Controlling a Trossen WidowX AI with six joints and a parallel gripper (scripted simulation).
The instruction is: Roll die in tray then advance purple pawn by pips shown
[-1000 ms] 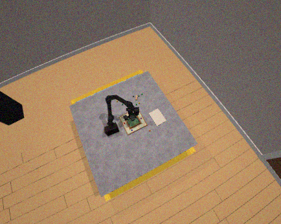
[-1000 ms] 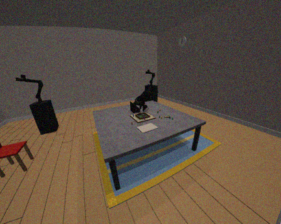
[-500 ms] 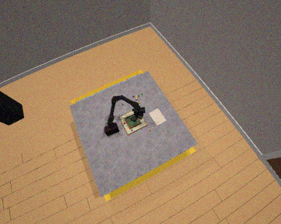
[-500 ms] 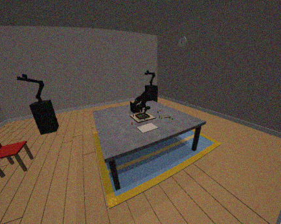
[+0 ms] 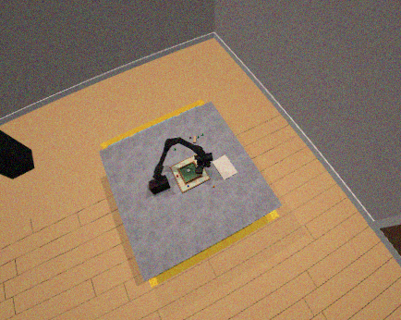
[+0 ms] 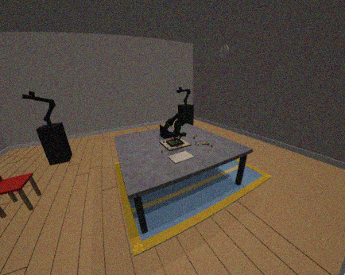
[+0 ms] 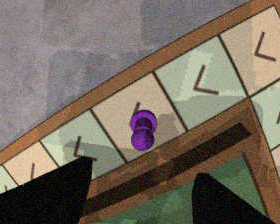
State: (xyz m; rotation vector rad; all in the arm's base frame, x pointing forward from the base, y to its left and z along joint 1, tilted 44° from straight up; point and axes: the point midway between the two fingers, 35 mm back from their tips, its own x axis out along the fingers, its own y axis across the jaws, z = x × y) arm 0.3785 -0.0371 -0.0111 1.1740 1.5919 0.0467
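Right now the purple pawn is 5 cm below my gripper tip. The rest, counted from my gripper tip: blue pawn: 18 cm behind, 8 cm to the right, 5 cm below; then white die: 11 cm behind, 4 cm to the left, 5 cm below; then green felt tray: 11 cm behind, 3 cm to the left, 7 cm below.
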